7 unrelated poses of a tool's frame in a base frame.
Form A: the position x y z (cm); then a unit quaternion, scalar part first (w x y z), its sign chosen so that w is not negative.
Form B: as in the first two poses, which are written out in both.
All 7 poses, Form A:
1: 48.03, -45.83, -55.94, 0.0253, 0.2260, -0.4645, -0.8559
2: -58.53, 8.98, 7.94, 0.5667, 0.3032, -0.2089, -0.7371
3: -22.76, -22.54, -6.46, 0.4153, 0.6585, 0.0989, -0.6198
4: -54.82, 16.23, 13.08, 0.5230, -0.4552, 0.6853, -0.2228
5: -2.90, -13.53, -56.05, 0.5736, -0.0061, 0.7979, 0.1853
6: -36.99, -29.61, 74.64, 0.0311, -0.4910, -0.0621, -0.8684
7: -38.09, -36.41, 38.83, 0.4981, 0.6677, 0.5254, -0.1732
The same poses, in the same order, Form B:
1: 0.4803, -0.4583, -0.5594, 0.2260, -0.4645, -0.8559, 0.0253
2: -0.5853, 0.0898, 0.0794, 0.3032, -0.2089, -0.7371, 0.5667
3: -0.2276, -0.2254, -0.0646, 0.6585, 0.0989, -0.6198, 0.4153
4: -0.5482, 0.1623, 0.1308, -0.4552, 0.6853, -0.2228, 0.5230
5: -0.0290, -0.1353, -0.5605, -0.0061, 0.7979, 0.1853, 0.5736
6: -0.3699, -0.2961, 0.7464, -0.4910, -0.0621, -0.8684, 0.0311
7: -0.3809, -0.3641, 0.3883, 0.6677, 0.5254, -0.1732, 0.4981
